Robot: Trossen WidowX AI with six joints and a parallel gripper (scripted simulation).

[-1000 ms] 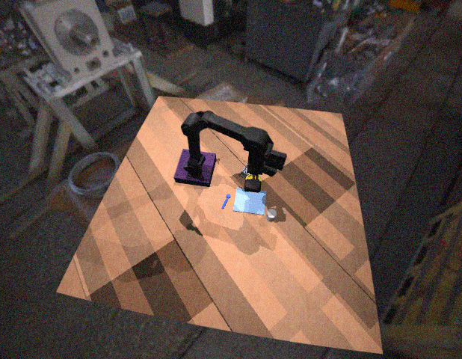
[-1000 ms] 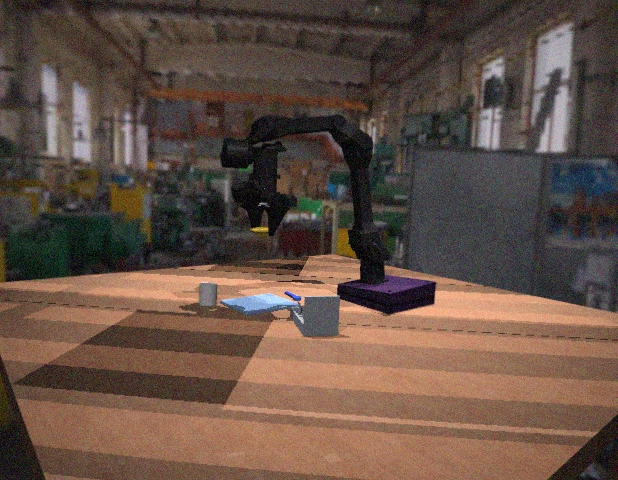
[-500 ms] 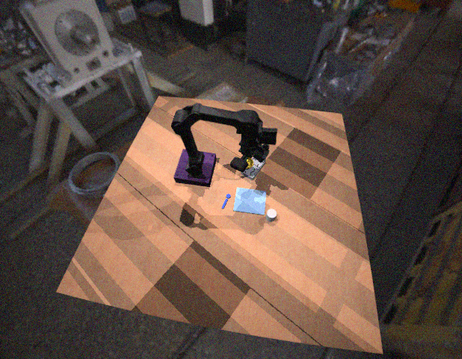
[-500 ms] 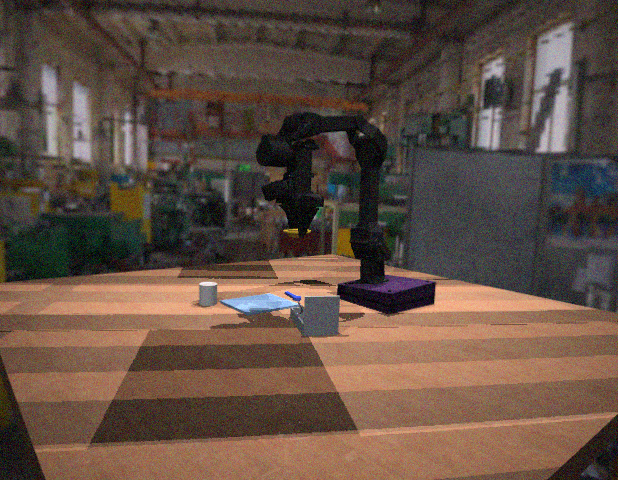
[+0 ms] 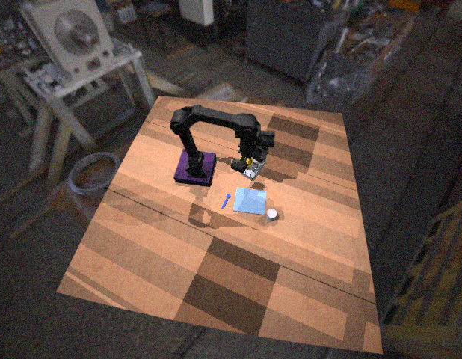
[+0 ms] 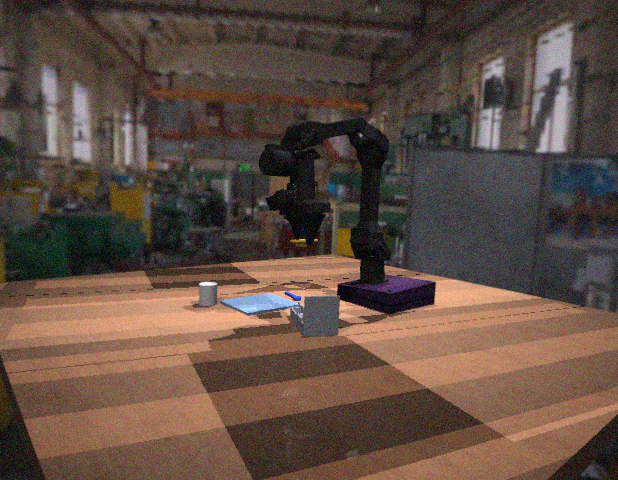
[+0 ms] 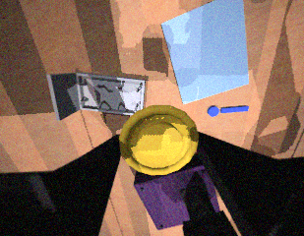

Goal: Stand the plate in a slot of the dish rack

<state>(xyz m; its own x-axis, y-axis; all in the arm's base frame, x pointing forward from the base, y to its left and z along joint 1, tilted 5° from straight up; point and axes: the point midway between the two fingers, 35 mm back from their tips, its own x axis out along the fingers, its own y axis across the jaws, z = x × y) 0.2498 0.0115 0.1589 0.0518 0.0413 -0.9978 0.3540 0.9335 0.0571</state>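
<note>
My gripper tip is now 140 mm above the grey dish rack, 90 mm to the right of it and 40 mm short of it. Also, from my gripper tip: yellow plate: 10 mm above; then blue spoon: 160 mm below, 120 mm to the right, 80 mm behind; then light blue mat: 160 mm below, 110 mm to the right, 40 mm ahead.
</note>
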